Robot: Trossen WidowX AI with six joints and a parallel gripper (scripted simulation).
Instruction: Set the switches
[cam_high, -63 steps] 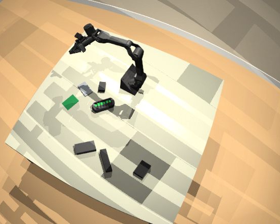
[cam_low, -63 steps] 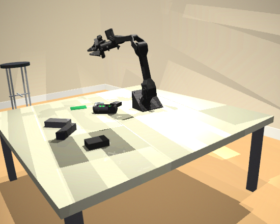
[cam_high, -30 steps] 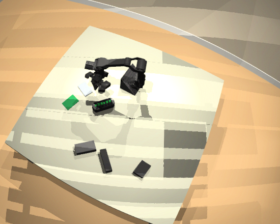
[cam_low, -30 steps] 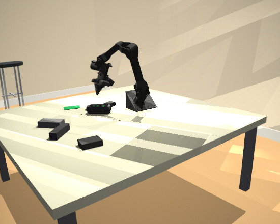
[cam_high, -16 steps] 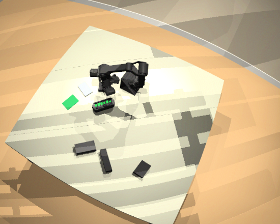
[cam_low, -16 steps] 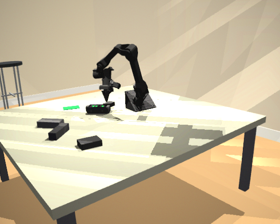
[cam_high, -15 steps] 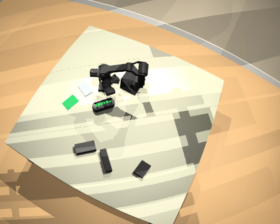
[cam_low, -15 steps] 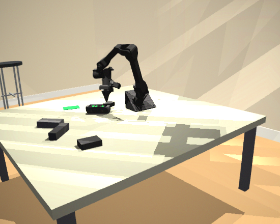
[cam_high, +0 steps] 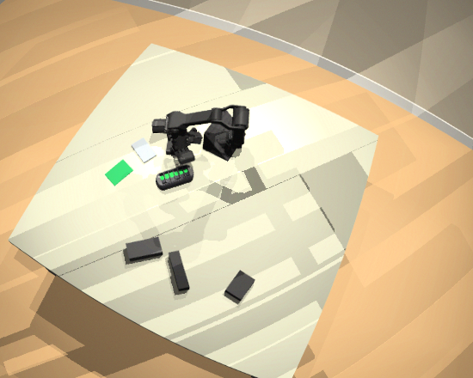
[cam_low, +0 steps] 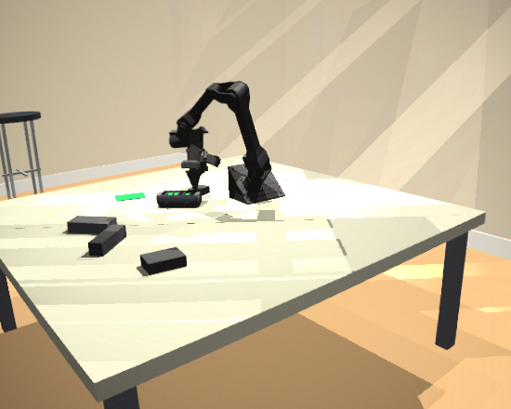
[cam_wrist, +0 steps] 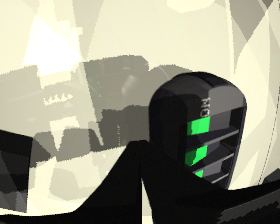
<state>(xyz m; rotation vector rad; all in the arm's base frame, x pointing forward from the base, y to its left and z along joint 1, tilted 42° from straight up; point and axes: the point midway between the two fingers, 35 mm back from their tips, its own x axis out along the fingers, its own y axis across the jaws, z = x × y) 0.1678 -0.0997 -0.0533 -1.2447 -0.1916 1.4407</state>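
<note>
Now: gripper tip 8 cm to the left of the dark block, 6 cm past it and 3 cm above it. The rest, counted from my gripper tip: pale grey module 19 cm to the right, 4 cm below, 1 cm ahead; then green flat plate 23 cm to the right, 15 cm ahead, 4 cm below.
</note>
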